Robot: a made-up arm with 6 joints.
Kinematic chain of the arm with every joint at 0, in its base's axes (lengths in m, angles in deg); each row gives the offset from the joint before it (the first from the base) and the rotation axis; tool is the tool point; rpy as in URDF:
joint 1: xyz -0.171 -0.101 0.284 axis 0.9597 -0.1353 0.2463
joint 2: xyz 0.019 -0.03 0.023 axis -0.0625 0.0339 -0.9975
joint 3: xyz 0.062 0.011 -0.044 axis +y
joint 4: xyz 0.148 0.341 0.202 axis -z
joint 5: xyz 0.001 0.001 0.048 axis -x
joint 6: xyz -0.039 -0.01 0 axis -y
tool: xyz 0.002 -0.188 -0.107 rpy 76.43 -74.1 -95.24
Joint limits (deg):
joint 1: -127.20..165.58
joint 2: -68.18..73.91
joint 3: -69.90..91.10
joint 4: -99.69..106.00
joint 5: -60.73..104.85
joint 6: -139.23..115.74
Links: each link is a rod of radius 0.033 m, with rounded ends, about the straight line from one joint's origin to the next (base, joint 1, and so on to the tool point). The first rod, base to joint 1, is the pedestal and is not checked.
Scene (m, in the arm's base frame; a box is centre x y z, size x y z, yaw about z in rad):
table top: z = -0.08
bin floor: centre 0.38 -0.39 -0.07 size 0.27 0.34 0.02 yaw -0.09
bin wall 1: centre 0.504 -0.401 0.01 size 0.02 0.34 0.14 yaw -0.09
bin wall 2: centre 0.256 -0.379 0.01 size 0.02 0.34 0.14 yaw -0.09
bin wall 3: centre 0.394 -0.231 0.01 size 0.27 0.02 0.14 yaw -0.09
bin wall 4: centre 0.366 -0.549 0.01 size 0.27 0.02 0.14 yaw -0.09
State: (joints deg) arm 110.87 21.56 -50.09 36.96 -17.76 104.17
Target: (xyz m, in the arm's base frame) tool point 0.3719 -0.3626 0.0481
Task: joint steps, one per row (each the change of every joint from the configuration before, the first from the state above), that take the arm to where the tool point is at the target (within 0.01 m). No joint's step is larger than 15 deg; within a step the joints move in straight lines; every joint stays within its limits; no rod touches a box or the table.
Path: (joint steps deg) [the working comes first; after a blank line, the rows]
Joints at the target: 52.85 73.91 47.01 -33.21 37.91 115.74
Straight joint move there: clear.

1: -8.29 7.48 13.87 -10.02 7.95 1.65
2: -8.29 7.48 13.87 -10.03 7.95 1.66
3: -8.29 7.48 13.87 -10.02 7.96 1.65
4: -8.28 7.47 13.88 -10.03 7.95 1.65
5: -8.29 7.48 13.87 -10.02 7.95 1.65
6: -8.29 7.48 13.87 -10.02 7.95 1.66
7: -8.29 7.48 13.87 -10.03 7.96 1.65

